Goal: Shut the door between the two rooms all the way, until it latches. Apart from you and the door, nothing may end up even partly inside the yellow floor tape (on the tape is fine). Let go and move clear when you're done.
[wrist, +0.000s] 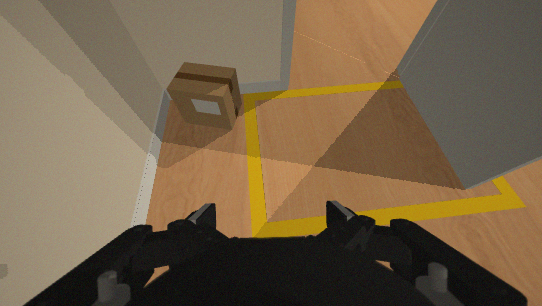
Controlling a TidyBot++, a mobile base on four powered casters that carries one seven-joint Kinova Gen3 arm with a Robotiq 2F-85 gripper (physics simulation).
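Frame: origin at the arm's base, x right, y ahead, z up, level; metres.
Where they show: gripper, fingertip midpoint: [271, 214].
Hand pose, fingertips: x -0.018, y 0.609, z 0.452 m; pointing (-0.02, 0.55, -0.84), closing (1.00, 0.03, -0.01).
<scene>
After its pixels a point has its place.
The grey door [480, 90] @[x 0.953, y 1.313, z -0.051 m] stands open at the right of the wrist view, its lower corner over the taped area. The yellow floor tape [253, 150] @[x -0.133, y 1.190, z -0.396 m] outlines an area in the middle of the view. A brown cardboard box [207, 95] @[x -0.358, y 1.356, z -0.125 m] stands on the floor in the corner by the walls, left of the tape's left strip and close to its far left corner; whether it touches the tape I cannot tell. My gripper [271, 214] @[x -0.018, y 0.609, z 0.452 m] is open and empty, above the near left corner of the tape. The door's handle does not show.
A beige wall [65, 150] @[x -0.663, y 0.891, z 0.084 m] with a pale baseboard [145, 185] @[x -0.655, y 0.941, z -0.331 m] runs along the left. Another wall [225, 35] @[x -0.277, y 1.671, z 0.009 m] stands behind the box and ends at a grey door frame [287, 45] @[x 0.064, y 1.701, z -0.065 m]. Wooden floor [350, 30] @[x 0.691, y 2.494, z -0.396 m] continues through the doorway. Shadows cross the taped area.
</scene>
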